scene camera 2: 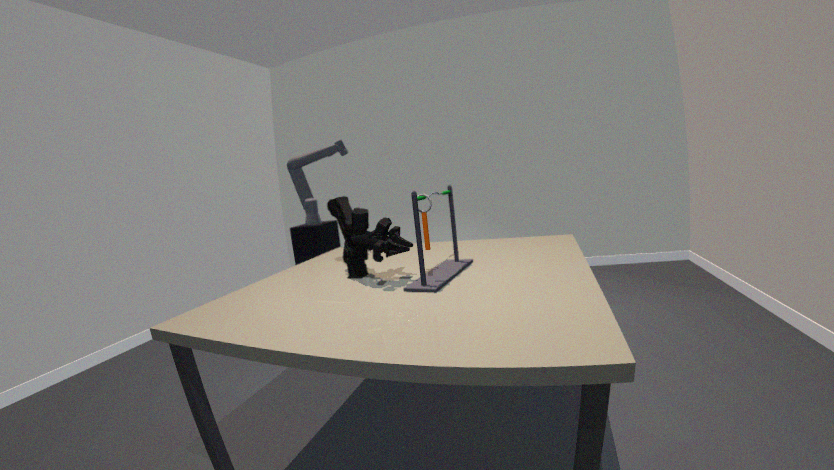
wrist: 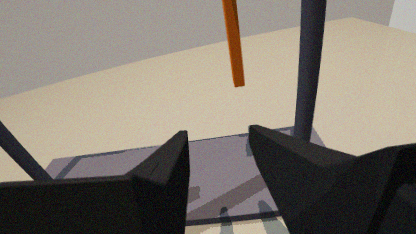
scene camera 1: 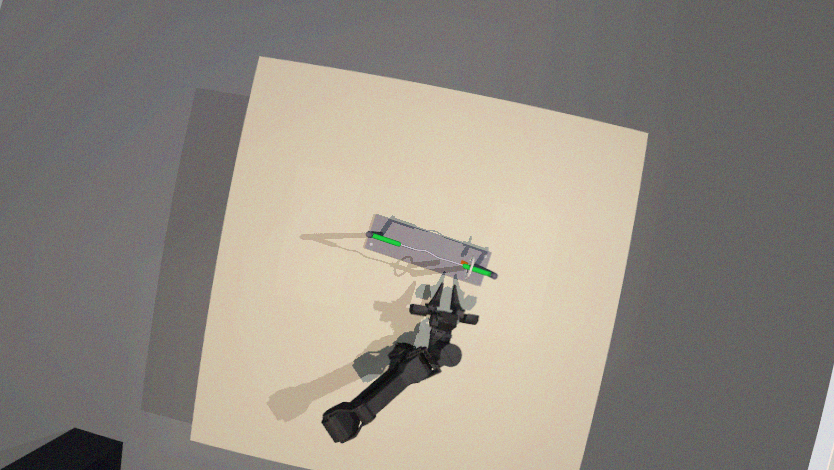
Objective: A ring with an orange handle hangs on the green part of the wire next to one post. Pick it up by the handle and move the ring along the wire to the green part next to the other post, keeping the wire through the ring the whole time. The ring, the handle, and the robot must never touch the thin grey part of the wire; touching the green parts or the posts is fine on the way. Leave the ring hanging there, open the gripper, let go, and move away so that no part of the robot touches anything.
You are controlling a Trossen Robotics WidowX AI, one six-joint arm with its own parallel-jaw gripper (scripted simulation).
Path:
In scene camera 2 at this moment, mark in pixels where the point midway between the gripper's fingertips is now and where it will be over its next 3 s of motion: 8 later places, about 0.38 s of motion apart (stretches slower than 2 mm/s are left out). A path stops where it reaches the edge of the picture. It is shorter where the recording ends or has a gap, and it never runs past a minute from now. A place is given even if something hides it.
My gripper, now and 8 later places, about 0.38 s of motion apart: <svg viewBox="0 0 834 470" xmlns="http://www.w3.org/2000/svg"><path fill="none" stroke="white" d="M411 247L408 250L414 242L417 240L421 240L426 241L431 241L436 244L438 243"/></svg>

